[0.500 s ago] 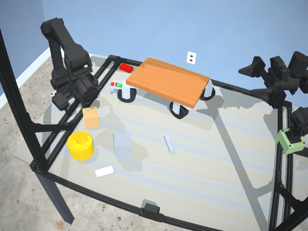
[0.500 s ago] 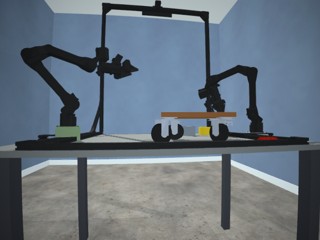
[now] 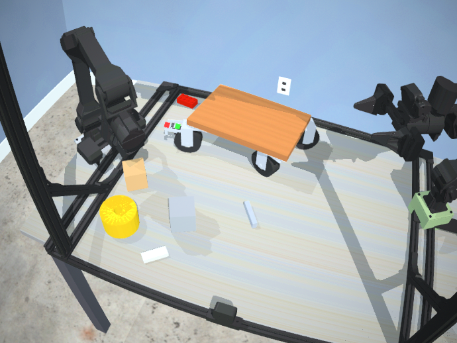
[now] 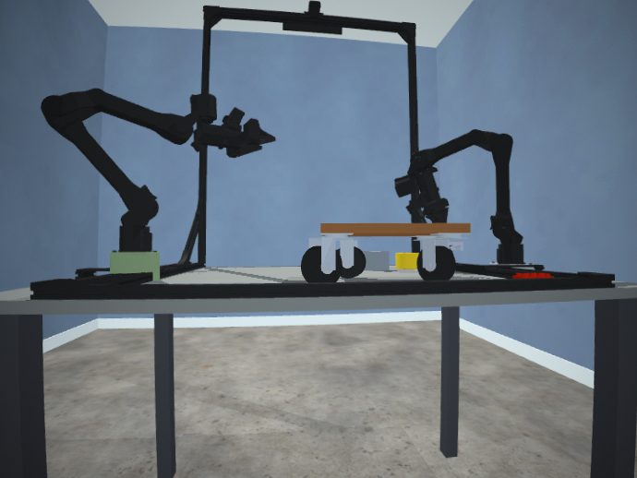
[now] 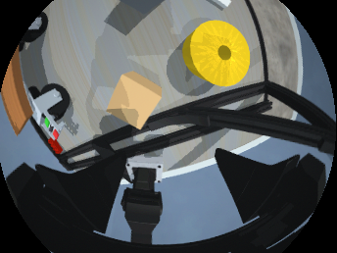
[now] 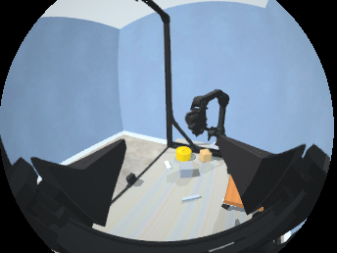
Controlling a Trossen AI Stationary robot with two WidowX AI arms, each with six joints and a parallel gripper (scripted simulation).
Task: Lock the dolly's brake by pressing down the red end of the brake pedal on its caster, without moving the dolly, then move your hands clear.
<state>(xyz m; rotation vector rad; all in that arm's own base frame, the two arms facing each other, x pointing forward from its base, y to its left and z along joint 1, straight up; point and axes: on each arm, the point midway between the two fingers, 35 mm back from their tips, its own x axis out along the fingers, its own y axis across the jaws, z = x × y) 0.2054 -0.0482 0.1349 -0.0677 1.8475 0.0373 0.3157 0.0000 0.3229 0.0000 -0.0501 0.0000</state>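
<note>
Right now my left hand is 200 mm short of the brake pedal, 90 mm to the left of it and 80 mm above it. The rest, counted from my left hand: tan cube: 40 mm ahead, 40 mm to the right, 130 mm below; then yellow cylinder: 110 mm behind, 50 mm to the right, 130 mm below; then grey cube: 50 mm behind, 210 mm to the right, 130 mm below.
</note>
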